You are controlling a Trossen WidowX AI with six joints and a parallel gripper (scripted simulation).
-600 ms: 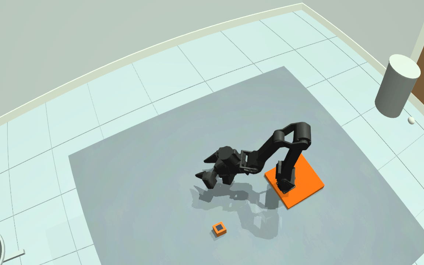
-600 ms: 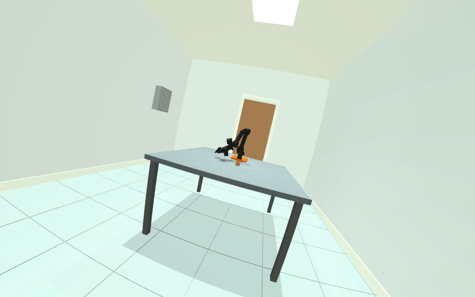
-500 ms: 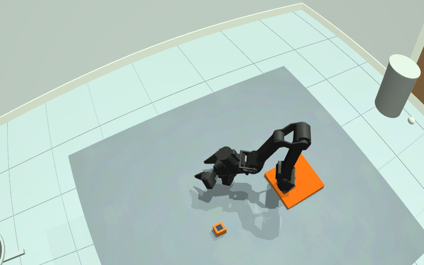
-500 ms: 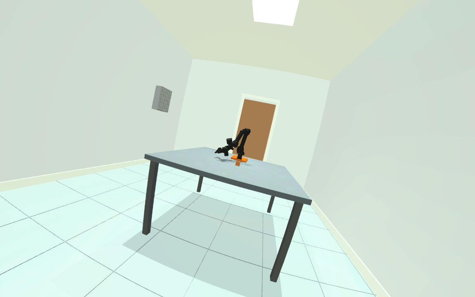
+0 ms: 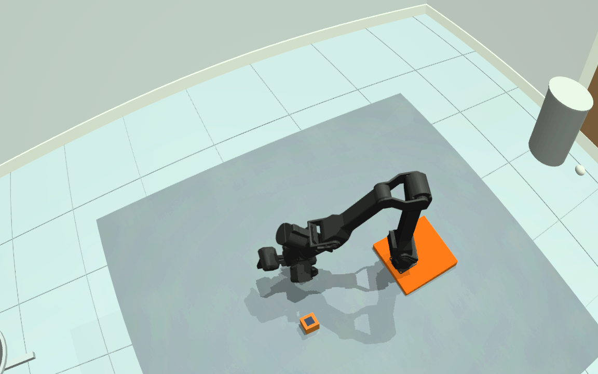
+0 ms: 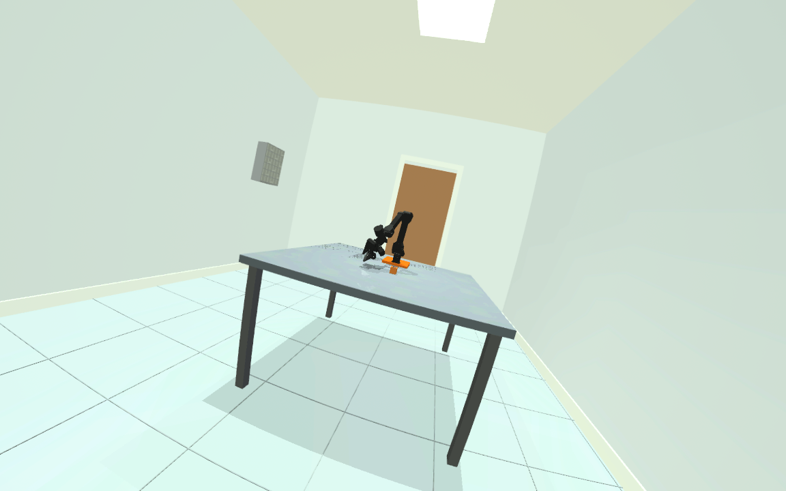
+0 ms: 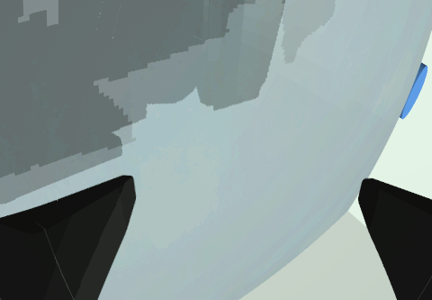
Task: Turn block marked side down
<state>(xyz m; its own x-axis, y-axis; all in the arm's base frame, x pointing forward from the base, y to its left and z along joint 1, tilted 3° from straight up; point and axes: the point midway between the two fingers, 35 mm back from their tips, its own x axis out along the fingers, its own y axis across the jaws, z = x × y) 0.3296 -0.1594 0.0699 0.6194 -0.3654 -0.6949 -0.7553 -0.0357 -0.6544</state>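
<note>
Now: the block 20 cm to the left of my gripper tip, 2 cm below it and 2 cm behind it.
</note>
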